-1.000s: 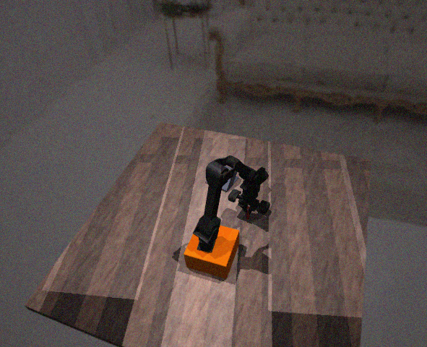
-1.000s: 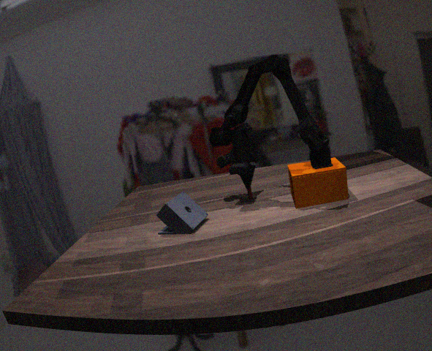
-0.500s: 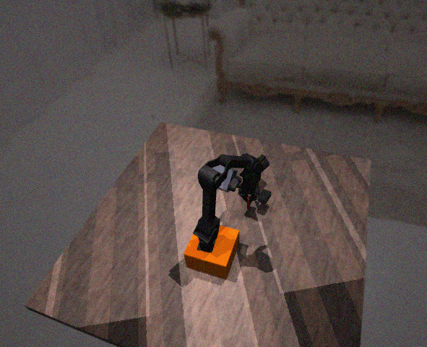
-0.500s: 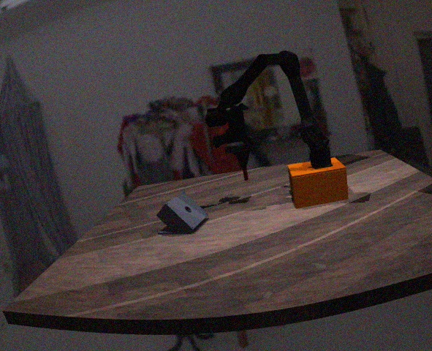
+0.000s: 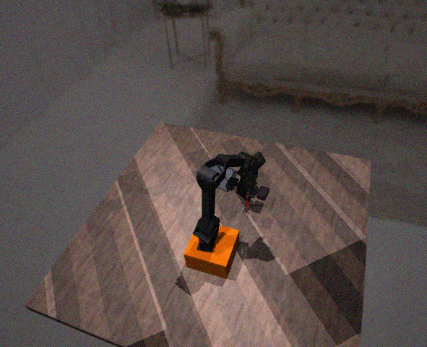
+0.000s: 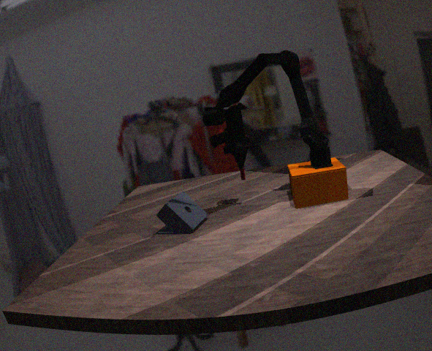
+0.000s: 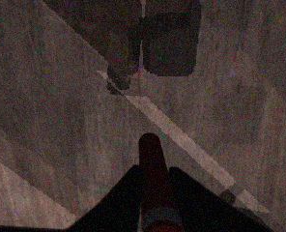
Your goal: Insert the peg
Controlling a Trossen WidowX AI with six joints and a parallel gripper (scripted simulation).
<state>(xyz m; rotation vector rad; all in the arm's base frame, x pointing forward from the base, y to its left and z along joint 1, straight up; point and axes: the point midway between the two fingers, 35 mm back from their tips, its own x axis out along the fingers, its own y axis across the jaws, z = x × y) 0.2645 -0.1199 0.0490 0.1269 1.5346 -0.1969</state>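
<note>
Right now my gripper tip is 20 cm short of the grey-blue sloped panel, 18 cm to the right of it and 8 cm above it. The rest, counted from my gripper tip: red peg 2 cm above.
</note>
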